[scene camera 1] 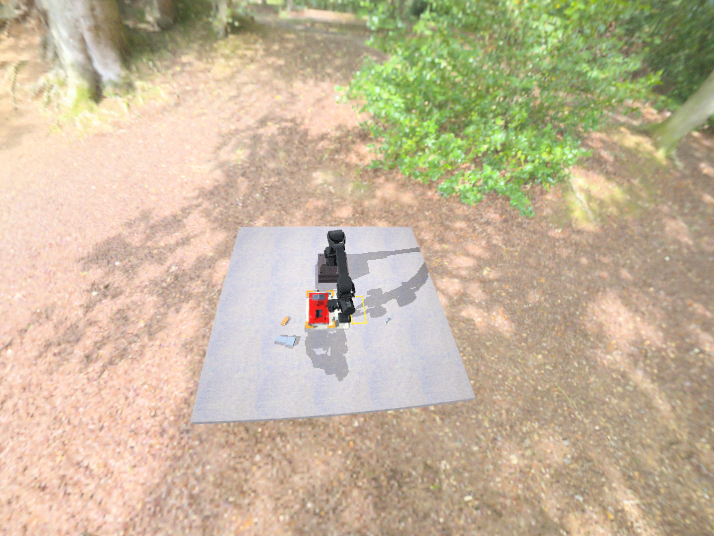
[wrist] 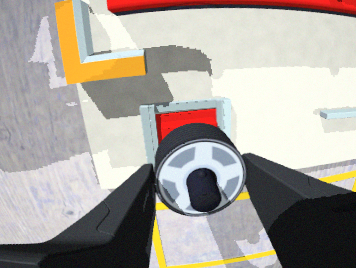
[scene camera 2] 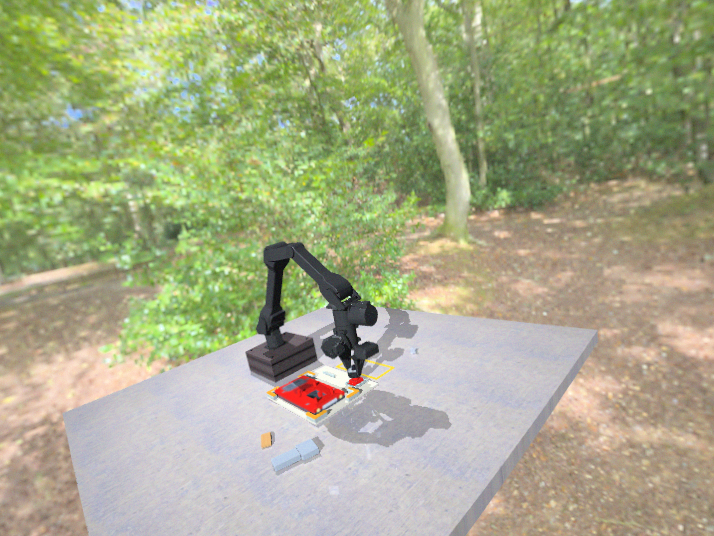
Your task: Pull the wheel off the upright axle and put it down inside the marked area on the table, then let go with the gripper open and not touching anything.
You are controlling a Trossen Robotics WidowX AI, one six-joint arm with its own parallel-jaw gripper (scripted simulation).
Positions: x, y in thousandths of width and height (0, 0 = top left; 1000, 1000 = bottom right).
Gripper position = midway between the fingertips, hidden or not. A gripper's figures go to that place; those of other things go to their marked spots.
Scene:
My gripper (scene camera 2: 496, 695): 111 cm from the lens. A red board (scene camera 2: 433, 738) is 109 cm from the lens.

